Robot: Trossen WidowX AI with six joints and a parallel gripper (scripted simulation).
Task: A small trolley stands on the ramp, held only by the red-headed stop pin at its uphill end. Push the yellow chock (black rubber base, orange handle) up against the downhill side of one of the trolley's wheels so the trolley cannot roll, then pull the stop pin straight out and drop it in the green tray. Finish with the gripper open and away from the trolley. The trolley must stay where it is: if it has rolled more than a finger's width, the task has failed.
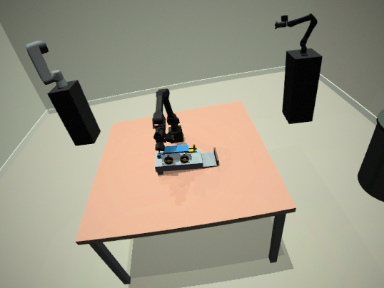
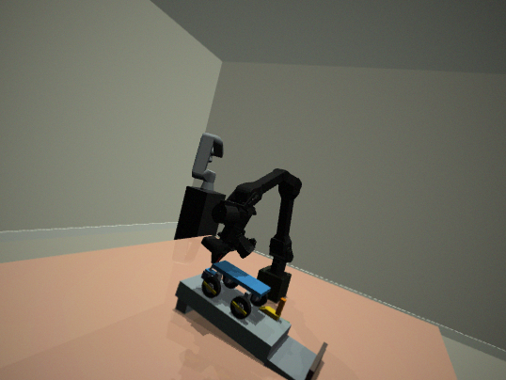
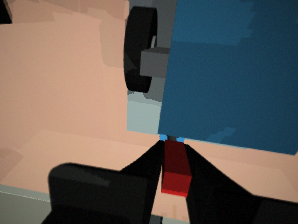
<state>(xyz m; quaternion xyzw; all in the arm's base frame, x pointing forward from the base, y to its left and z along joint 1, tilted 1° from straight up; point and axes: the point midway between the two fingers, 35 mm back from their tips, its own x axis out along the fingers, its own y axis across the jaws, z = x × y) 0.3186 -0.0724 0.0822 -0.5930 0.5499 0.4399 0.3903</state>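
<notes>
My gripper tip is now 12 cm past the green tray, 19 cm to the right of it and 16 cm above it. From my gripper tip the other things lie so: trolley 1 cm ahead, 11 cm to the left, 3 cm below; grey ramp 1 cm ahead, 12 cm to the left, 10 cm below; stop pin right at my gripper tip.
</notes>
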